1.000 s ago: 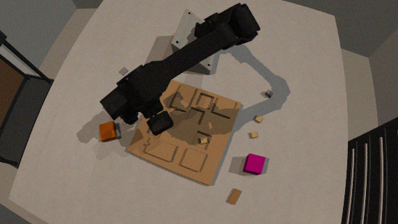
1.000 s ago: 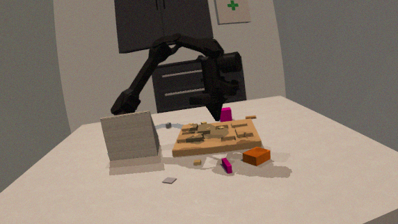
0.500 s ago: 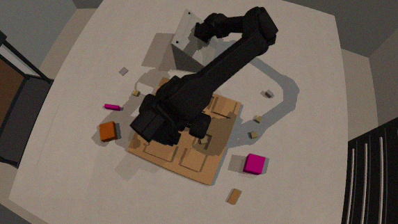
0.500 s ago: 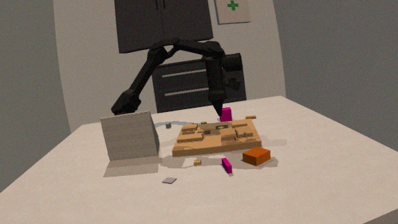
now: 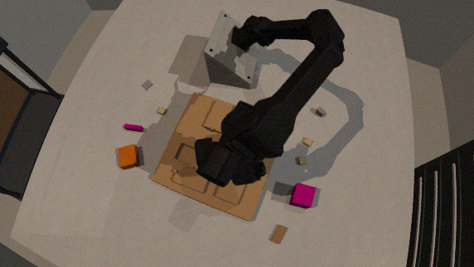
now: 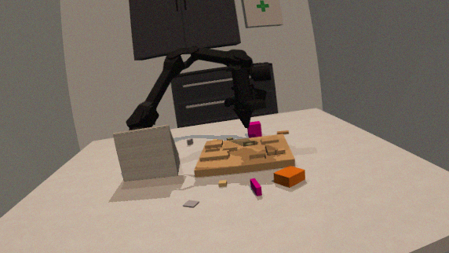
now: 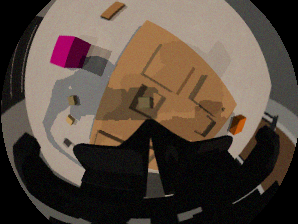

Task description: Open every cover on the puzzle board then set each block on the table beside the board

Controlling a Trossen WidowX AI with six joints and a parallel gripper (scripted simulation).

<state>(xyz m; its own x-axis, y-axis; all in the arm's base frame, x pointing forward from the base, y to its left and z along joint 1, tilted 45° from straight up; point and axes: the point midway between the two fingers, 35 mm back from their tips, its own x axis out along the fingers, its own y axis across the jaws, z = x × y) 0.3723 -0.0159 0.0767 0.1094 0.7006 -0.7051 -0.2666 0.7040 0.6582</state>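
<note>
The tan puzzle board lies 3 cm behind my gripper tip, 4 cm to the right of it and 6 cm below it. From my gripper tip the other things lie so: grey block 19 cm behind, 22 cm to the left, 7 cm below; magenta cube 7 cm ahead, 17 cm to the left, 5 cm below; brown tile 18 cm ahead, 12 cm to the left, 8 cm below.
</note>
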